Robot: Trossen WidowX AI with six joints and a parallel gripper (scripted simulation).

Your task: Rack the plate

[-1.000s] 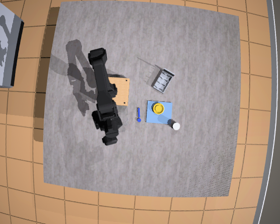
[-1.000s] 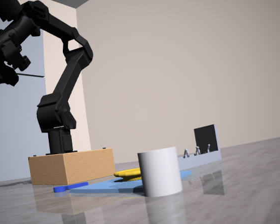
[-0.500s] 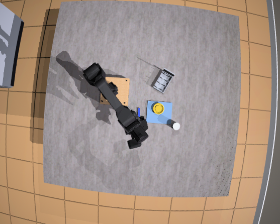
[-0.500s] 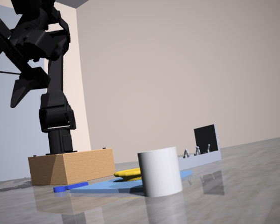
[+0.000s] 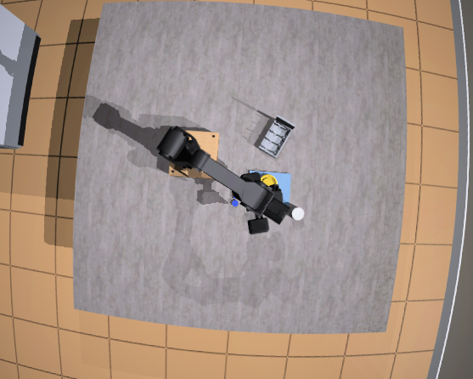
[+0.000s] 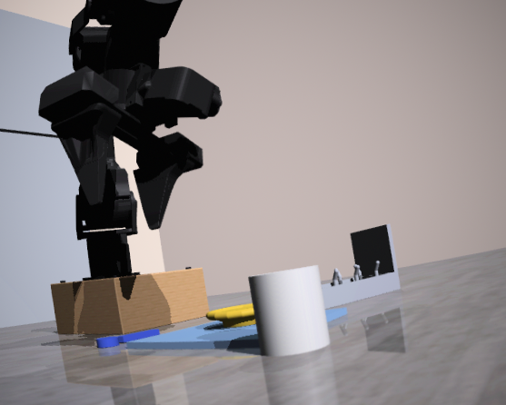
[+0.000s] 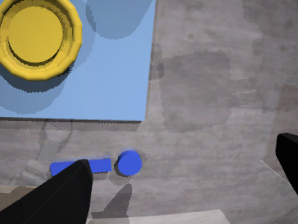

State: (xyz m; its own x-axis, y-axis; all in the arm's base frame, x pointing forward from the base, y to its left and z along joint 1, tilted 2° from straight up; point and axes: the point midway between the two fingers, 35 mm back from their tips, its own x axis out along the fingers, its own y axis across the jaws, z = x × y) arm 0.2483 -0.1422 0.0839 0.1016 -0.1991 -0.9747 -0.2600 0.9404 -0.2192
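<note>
Right now my gripper tip is 4 cm short of the yellow plate, 8 cm to the right of it and 10 cm above it. Also, from my gripper tip: grey dish rack (5 cm ahead, 25 cm to the left, 9 cm below); then blue spoon (7 cm behind, 2 cm to the left, 11 cm below); then white cup (16 cm ahead, 1 cm to the right, 9 cm below).
</note>
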